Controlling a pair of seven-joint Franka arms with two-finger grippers.
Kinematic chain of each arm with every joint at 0, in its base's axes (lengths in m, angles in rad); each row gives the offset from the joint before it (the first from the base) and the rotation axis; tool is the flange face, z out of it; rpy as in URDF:
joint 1: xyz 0 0 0.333 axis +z
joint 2: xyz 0 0 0 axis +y
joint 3: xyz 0 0 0.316 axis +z
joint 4: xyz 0.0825 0 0 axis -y
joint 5: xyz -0.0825 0 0.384 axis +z
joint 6: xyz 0 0 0 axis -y
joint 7: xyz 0.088 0 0 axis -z
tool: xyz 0 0 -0.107 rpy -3.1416 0 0
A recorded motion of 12 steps. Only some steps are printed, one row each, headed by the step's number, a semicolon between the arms.
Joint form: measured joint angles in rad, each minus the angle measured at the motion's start. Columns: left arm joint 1, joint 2, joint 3, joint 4, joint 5, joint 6, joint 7; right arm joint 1, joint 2, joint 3, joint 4, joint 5, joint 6, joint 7.
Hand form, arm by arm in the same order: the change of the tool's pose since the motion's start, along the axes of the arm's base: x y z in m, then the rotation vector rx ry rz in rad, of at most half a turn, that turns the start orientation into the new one. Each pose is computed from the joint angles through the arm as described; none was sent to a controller.
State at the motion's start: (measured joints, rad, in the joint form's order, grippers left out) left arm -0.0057 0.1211 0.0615 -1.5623 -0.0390 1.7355 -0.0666; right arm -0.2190 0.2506 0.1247 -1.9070 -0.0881 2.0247 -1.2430
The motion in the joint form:
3: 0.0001 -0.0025 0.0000 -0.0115 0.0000 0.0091 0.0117; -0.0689 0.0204 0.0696 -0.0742 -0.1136 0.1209 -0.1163
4: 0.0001 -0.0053 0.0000 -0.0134 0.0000 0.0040 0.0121; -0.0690 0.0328 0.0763 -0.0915 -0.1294 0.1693 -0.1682
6: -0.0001 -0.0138 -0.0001 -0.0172 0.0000 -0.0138 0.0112; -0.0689 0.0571 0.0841 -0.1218 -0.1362 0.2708 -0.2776
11: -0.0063 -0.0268 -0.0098 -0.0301 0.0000 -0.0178 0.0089; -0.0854 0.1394 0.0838 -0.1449 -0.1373 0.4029 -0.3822
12: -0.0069 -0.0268 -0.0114 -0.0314 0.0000 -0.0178 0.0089; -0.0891 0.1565 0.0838 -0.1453 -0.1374 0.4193 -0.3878
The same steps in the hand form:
3: -0.0004 0.0001 -0.0032 0.0005 -0.0004 -0.0112; -0.0062 -0.0030 -0.0332 -0.0494 -0.0169 0.1926
4: -0.0017 0.0001 -0.0029 0.0001 0.0037 -0.0118; -0.0054 0.0017 -0.0438 -0.0488 -0.0320 0.2661
6: -0.0058 -0.0002 -0.0013 -0.0014 0.0168 -0.0117; -0.0035 0.0093 -0.0623 -0.0330 -0.0737 0.3980
11: -0.0099 -0.0094 -0.0002 -0.0033 0.0208 -0.0253; -0.0024 0.0041 -0.1084 0.0016 -0.1031 0.4972
12: -0.0099 -0.0107 -0.0008 -0.0034 0.0221 -0.0275; -0.0024 0.0026 -0.1170 0.0079 -0.1040 0.4999

